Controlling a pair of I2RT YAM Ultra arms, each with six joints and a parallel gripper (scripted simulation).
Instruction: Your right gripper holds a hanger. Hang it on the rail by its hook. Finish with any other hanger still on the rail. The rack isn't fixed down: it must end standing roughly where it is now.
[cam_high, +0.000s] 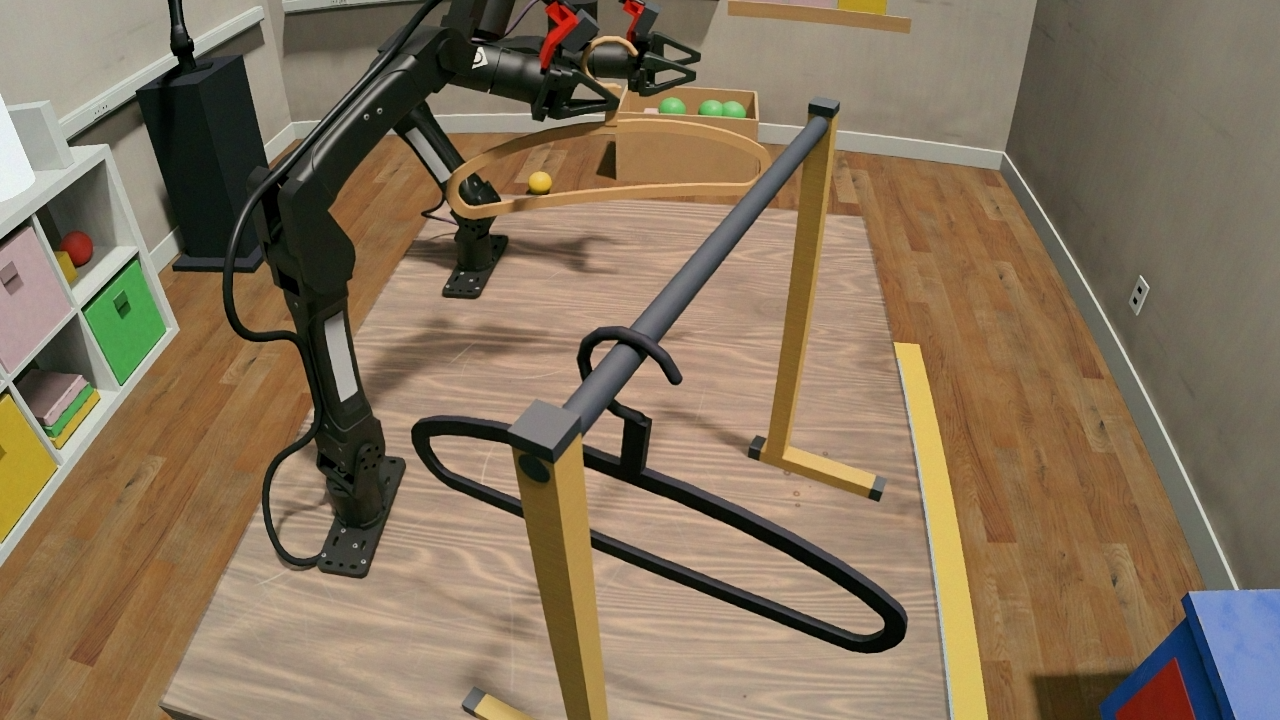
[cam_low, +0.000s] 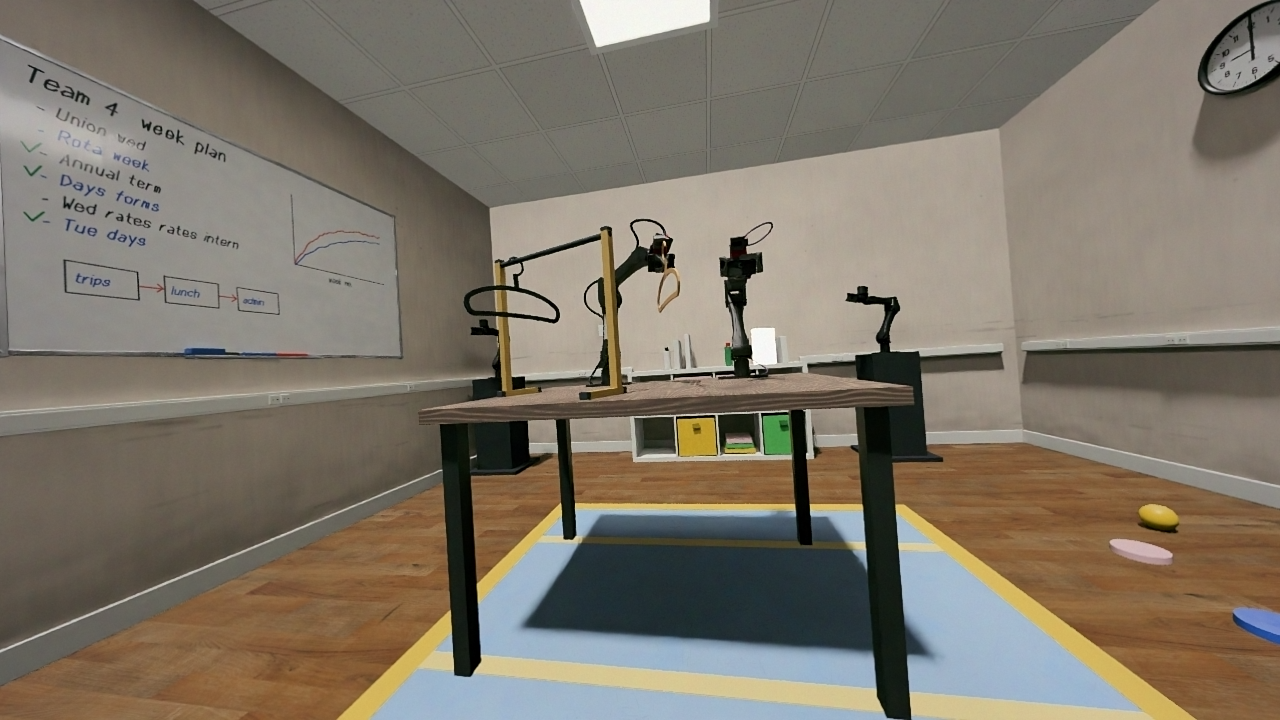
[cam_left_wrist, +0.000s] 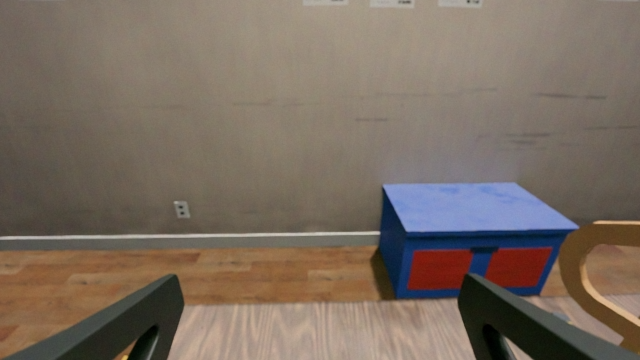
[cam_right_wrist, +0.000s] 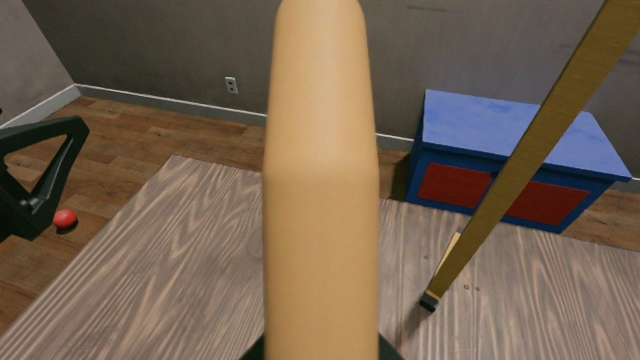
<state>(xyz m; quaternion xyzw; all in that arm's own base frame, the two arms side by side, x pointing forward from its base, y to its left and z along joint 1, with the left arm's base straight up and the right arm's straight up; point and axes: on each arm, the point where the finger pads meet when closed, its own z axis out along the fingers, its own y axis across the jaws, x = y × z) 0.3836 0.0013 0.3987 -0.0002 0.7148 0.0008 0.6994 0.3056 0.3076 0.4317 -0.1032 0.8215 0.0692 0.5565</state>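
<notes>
My right hand is 30 mm above the tan hanger. From my right hand the other things lie so: black hanger (530 mm to the right, 90 mm ahead, 40 mm below); then rack (380 mm to the right, 180 mm below, 140 mm ahead).
</notes>
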